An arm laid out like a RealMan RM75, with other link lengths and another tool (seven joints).
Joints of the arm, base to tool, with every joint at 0 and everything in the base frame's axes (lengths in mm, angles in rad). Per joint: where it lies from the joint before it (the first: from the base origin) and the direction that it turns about. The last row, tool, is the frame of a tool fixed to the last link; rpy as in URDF.
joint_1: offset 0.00 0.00 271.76 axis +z
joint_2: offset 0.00 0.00 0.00 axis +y
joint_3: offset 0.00 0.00 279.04 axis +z
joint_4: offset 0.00 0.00 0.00 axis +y
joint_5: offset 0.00 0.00 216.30 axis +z
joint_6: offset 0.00 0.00 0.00 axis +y
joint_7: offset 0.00 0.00 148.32 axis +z
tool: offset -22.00 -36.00 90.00 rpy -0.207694 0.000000 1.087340
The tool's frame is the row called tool.
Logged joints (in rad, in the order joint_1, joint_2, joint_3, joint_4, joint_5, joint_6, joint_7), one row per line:
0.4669 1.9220 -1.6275 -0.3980 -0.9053 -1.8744 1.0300
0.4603 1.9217 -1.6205 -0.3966 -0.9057 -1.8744 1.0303
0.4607 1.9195 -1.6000 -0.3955 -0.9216 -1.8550 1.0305
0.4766 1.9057 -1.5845 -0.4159 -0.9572 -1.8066 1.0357
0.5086 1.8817 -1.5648 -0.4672 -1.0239 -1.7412 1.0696
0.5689 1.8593 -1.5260 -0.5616 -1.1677 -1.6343 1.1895
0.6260 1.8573 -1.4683 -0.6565 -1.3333 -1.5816 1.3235
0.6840 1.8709 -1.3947 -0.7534 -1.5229 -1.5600 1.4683
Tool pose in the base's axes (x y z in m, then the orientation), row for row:
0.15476 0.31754 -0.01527 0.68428 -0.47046 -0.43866 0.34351
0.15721 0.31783 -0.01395 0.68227 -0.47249 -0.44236 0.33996
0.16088 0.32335 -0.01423 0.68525 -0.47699 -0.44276 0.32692
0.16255 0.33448 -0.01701 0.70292 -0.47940 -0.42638 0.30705
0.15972 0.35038 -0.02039 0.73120 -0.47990 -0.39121 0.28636
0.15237 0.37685 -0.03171 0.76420 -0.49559 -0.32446 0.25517
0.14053 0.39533 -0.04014 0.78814 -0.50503 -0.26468 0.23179
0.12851 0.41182 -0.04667 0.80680 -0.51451 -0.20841 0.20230
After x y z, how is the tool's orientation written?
As a quaternion, x y z w.
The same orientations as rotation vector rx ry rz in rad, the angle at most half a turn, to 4 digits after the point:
1.7780 -1.2224 -1.1398
1.7759 -1.2298 -1.1514
1.7950 -1.2494 -1.1598
1.8594 -1.2681 -1.1279
1.9543 -1.2826 -1.0456
2.0751 -1.3457 -0.8811
2.1663 -1.3881 -0.7275
2.2525 -1.4365 -0.5819

